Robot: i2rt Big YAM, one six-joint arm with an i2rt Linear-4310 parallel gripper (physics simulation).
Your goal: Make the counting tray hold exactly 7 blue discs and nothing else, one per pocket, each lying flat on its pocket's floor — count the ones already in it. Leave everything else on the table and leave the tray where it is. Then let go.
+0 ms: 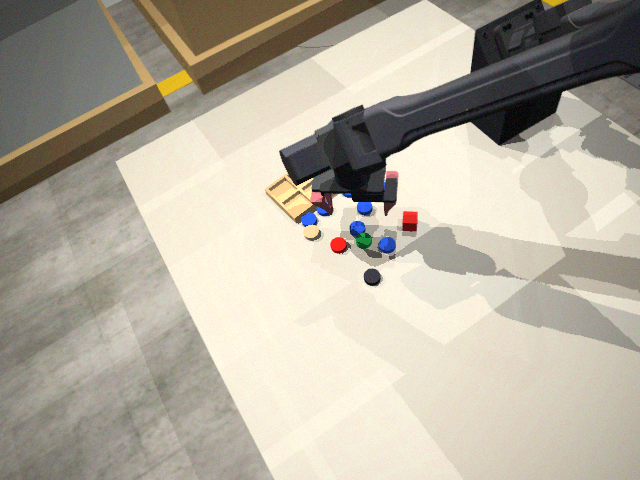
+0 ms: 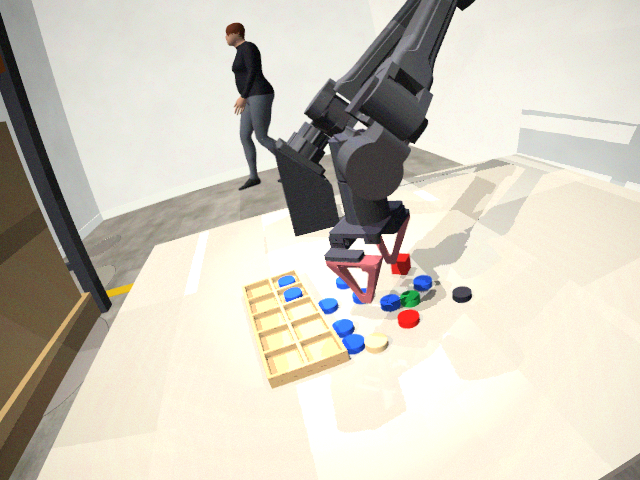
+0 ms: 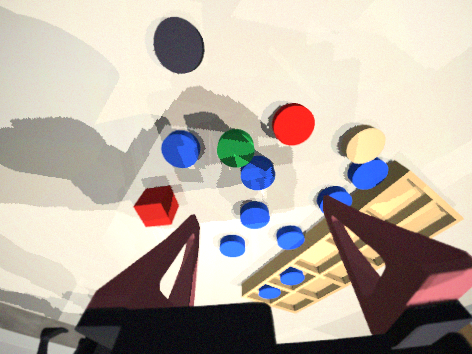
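The wooden counting tray [image 1: 280, 205] [image 2: 310, 370] [image 3: 270, 270] has two rows of pockets. Two blue discs, a far one [image 2: 286, 281] [image 3: 269, 292] and a nearer one [image 2: 293, 294] [image 3: 292, 276], lie in neighbouring pockets at one end. Several loose blue discs lie beside the tray, among them one [image 2: 328, 305] [image 3: 290, 237] near its long side, one [image 1: 364, 207] [image 3: 255, 215] below the fingers, and one [image 1: 357, 227] [image 2: 390, 302] [image 3: 257, 172] against the green disc [image 1: 363, 240] [image 2: 410, 298] [image 3: 235, 148]. My gripper [image 1: 358, 212] [image 2: 379, 281] [image 3: 258, 211] is wide open and empty above the loose discs.
A red disc [image 1: 338, 244] [image 2: 408, 318] [image 3: 294, 124], a tan disc [image 1: 311, 232] [image 2: 376, 342] [image 3: 365, 145], a black disc [image 1: 371, 276] [image 2: 461, 294] [image 3: 179, 45] and a red cube [image 1: 409, 221] [image 2: 401, 264] [image 3: 156, 206] lie around the blue discs. The tan disc is close to the tray's corner.
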